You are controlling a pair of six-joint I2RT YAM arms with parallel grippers.
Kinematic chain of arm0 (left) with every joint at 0, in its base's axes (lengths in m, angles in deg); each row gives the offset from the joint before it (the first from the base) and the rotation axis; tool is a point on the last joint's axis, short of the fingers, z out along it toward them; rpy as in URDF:
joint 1: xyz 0 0 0.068 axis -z
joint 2: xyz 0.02 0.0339 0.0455 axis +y
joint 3: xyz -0.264 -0.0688 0 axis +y
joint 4: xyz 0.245 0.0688 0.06 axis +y
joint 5: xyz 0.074 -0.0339 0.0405 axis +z
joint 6: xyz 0.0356 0 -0.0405 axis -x
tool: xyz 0 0 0 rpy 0 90 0
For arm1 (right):
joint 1: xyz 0 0 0.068 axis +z
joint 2: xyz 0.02 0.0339 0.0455 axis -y
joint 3: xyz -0.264 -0.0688 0 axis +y
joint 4: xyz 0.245 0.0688 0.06 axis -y
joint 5: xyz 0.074 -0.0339 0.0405 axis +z
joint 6: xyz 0.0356 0 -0.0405 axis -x
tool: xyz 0 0 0 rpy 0 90 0
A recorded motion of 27 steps. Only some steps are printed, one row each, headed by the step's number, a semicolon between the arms.
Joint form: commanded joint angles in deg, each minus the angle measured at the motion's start. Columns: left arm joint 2, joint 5, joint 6, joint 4, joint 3, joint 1; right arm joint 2, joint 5, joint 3, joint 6, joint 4, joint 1.
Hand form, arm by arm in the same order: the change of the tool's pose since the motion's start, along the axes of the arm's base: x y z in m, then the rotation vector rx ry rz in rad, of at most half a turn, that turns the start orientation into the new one. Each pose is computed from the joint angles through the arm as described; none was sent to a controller.
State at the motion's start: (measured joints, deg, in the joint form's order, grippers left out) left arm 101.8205 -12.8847 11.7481 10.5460 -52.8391 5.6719; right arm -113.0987 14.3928 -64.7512 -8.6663 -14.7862 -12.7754
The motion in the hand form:
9: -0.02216 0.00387 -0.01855 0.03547 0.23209 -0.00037; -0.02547 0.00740 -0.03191 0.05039 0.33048 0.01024
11: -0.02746 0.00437 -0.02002 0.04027 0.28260 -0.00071; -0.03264 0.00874 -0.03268 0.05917 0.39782 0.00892
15: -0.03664 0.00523 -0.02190 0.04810 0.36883 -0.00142; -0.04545 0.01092 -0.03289 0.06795 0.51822 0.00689
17: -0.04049 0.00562 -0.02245 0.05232 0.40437 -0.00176; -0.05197 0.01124 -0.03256 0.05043 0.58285 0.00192
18: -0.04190 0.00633 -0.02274 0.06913 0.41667 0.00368; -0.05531 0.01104 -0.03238 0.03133 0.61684 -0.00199
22: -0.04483 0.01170 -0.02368 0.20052 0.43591 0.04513; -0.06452 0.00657 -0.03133 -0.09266 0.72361 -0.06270
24: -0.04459 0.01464 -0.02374 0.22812 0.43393 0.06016; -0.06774 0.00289 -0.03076 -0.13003 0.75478 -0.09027
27: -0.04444 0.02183 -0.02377 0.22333 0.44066 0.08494; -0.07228 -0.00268 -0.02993 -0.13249 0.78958 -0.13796
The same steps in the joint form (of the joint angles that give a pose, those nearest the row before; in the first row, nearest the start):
9: 1.33 0.57 -0.55 11.63 0.59 -0.24; -4.22 -1.18 -0.63 0.61 -15.67 0.37
11: 1.33 0.57 -0.55 14.53 0.59 -0.24; -4.22 -1.55 -0.63 0.59 -19.54 0.37
15: 1.33 0.55 -0.55 19.50 0.59 -0.24; -4.22 -2.58 -0.63 0.59 -26.38 0.37
17: 1.33 0.59 -0.57 21.55 0.59 -0.24; -4.22 -4.37 -0.63 0.55 -29.77 0.37
18: 1.33 1.53 -0.55 22.34 0.59 -0.24; -4.22 -5.86 -0.61 0.50 -31.41 0.37
22: 1.33 9.22 -0.52 24.17 0.59 -0.31; -4.22 -14.36 -0.61 -1.90 -35.65 0.18
24: 1.33 10.95 -0.55 24.19 0.59 -0.68; -4.22 -17.03 -0.61 -2.84 -36.89 -0.31
27: 1.33 10.97 -0.50 24.41 0.59 -2.10; -4.22 -18.08 -0.61 -4.66 -38.56 -1.38

